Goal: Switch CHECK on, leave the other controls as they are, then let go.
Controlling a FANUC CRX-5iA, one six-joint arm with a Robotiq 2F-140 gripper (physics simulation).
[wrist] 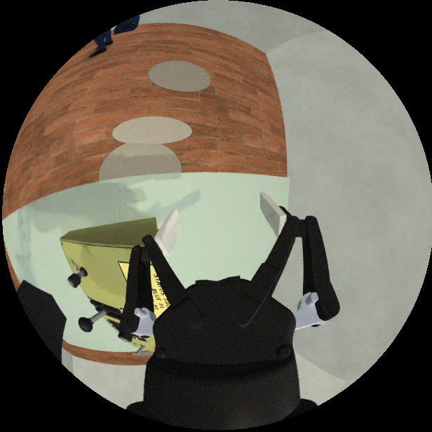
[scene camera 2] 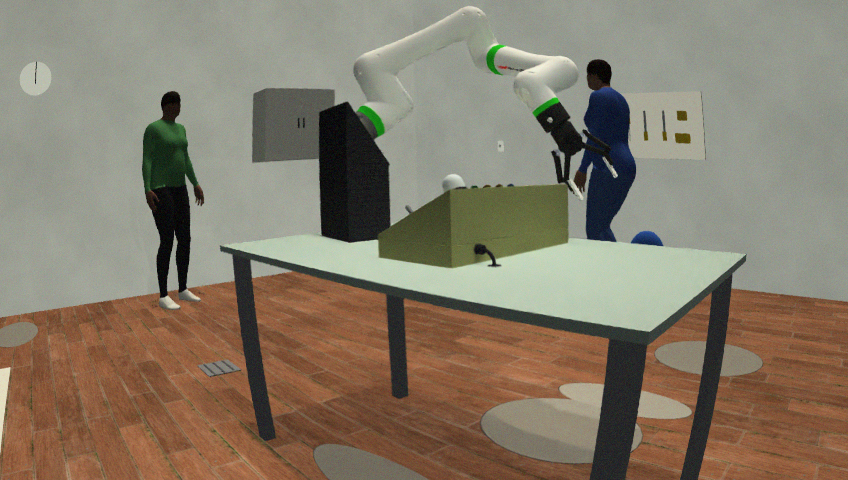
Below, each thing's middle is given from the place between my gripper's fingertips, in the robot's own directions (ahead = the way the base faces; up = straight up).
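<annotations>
There is the olive-green control console (scene camera 2: 461, 227), and my gripper is 60 mm above it, 320 mm to the left of it and 140 mm past it.
</annotations>
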